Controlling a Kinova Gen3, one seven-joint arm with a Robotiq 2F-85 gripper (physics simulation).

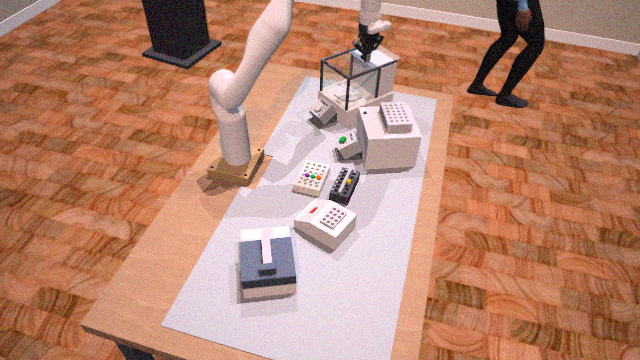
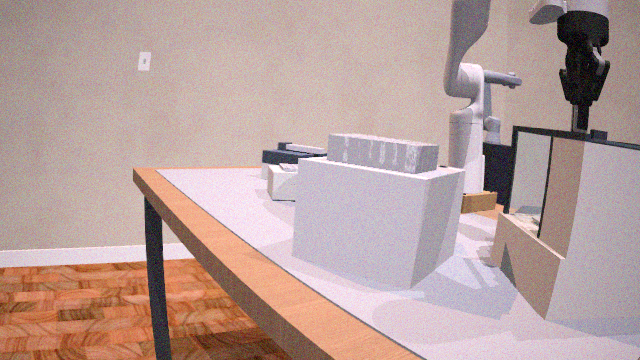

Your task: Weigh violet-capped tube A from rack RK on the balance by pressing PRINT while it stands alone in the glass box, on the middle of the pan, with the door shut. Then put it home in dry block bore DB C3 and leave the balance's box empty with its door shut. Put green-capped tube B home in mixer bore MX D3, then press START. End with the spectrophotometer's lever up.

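Note:
My gripper (image 1: 366, 58) (image 2: 580, 129) is shut and empty, pointing down at the top edge of the balance's glass box, beside a small dark tab (image 2: 599, 134). The balance (image 1: 388, 75) (image 2: 610, 225) has a pale pan (image 1: 347, 94) with no tube visible on it; I cannot tell whether its door is shut. Violet-capped tube A (image 1: 307, 175) and green-capped tube B (image 1: 313, 176) stand in the white rack RK (image 1: 304, 188). The dry block (image 1: 320, 232) has a red display. The mixer (image 1: 390, 150) (image 2: 360, 225) carries a bored block. The blue-lidded instrument (image 1: 250, 260) has a white strip; its lever's position is unclear.
An orange-capped tube (image 1: 318, 177) stands beside tube B. A dark rack (image 1: 338, 196) holds a yellow-capped tube (image 1: 349, 181). A green button (image 1: 342, 139) is on the console by the mixer; another console (image 1: 323, 111) stands before the balance. The arm's base (image 1: 235, 172) is at the table's side.

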